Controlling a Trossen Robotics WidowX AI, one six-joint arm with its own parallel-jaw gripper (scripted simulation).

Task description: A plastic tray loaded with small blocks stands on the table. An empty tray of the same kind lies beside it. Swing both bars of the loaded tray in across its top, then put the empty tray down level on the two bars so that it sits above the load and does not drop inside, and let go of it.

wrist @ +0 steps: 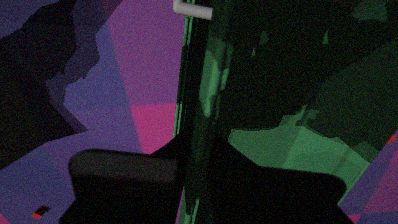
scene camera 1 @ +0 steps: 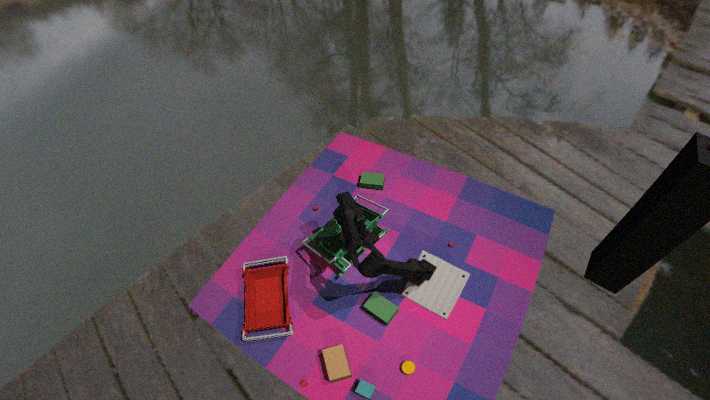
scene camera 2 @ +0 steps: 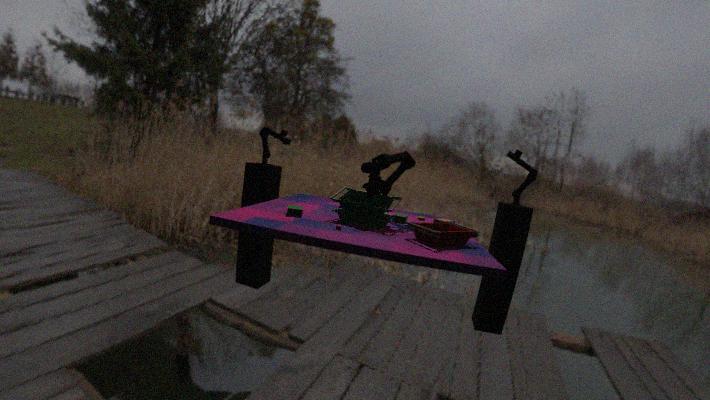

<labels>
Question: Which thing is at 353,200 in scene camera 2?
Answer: A green tray.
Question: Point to a tan block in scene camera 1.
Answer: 335,358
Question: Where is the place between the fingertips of my gripper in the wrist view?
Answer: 198,131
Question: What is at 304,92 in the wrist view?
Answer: A green tray.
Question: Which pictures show the green tray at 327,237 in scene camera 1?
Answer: The wrist view, scene camera 1 and scene camera 2: all of them.
</labels>
